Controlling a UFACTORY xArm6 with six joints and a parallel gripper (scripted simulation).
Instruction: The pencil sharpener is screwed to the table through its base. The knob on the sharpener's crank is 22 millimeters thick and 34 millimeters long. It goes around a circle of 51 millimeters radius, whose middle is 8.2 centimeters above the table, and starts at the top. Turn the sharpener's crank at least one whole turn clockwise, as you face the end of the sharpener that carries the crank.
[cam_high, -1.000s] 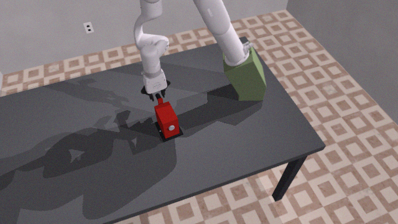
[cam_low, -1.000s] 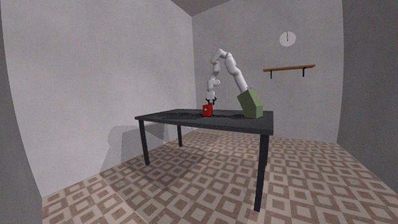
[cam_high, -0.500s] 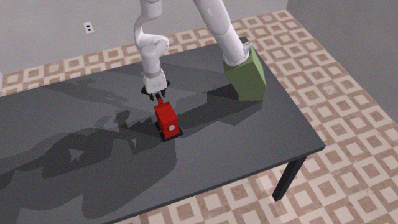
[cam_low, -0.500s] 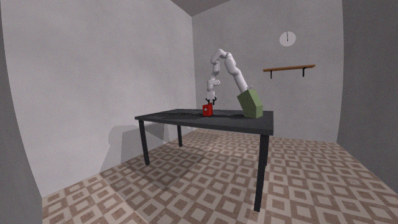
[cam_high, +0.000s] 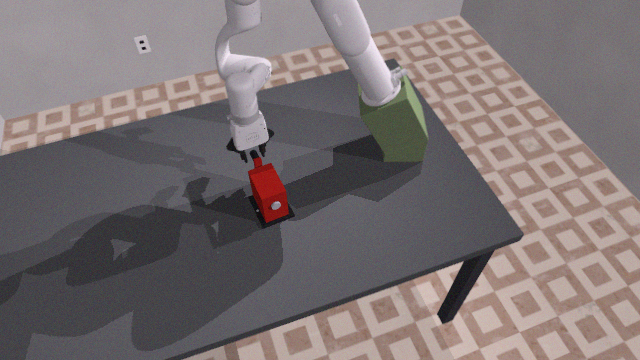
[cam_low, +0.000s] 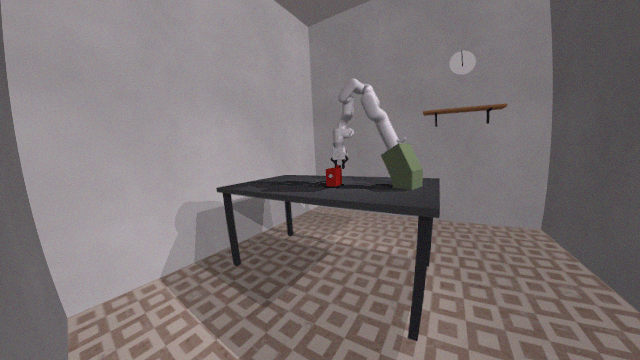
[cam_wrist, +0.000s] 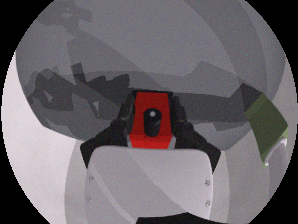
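My hand is 2 cm to the right of the black knob.
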